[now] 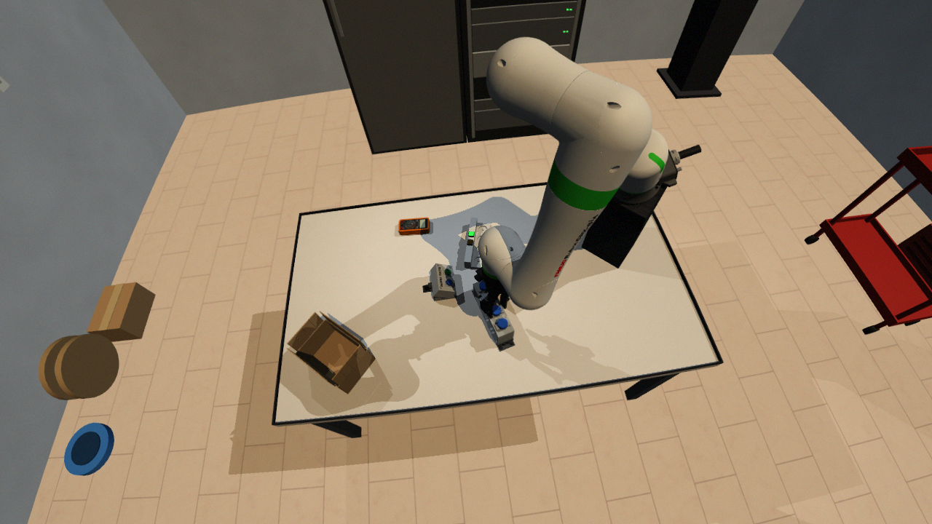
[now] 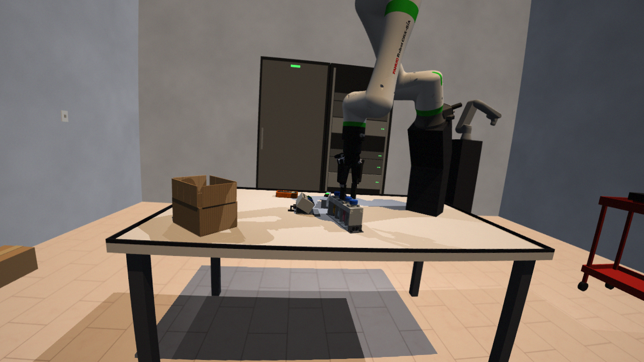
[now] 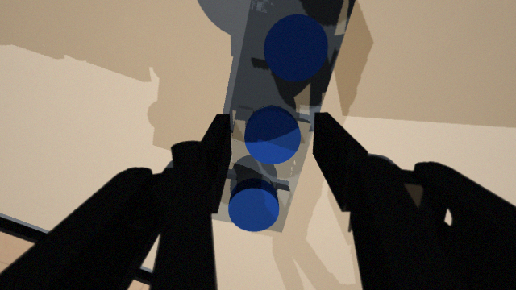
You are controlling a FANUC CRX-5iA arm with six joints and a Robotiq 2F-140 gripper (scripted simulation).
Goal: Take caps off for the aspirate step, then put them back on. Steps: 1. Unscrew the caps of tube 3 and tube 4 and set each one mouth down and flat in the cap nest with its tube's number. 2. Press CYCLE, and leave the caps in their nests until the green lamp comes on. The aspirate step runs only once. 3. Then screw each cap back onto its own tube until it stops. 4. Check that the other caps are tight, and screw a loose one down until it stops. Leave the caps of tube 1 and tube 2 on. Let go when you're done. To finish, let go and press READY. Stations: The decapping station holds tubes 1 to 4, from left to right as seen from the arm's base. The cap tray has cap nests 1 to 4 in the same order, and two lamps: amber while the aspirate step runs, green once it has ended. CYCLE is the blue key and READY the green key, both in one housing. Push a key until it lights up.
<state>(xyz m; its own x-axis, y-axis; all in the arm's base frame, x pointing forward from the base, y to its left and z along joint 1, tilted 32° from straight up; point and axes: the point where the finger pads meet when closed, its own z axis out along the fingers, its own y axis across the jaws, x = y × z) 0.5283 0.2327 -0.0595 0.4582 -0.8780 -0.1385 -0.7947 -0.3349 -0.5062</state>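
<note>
Right now my hand is 1 cm short of the blue cap, 5 cm to the left of it and 3 cm above it. Also, from my hand: blue cycle key: 15 cm ahead, 15 cm to the right, 8 cm below; key housing: 17 cm ahead, 18 cm to the right, 9 cm below; green ready key: 15 cm ahead, 20 cm to the right, 8 cm below.
</note>
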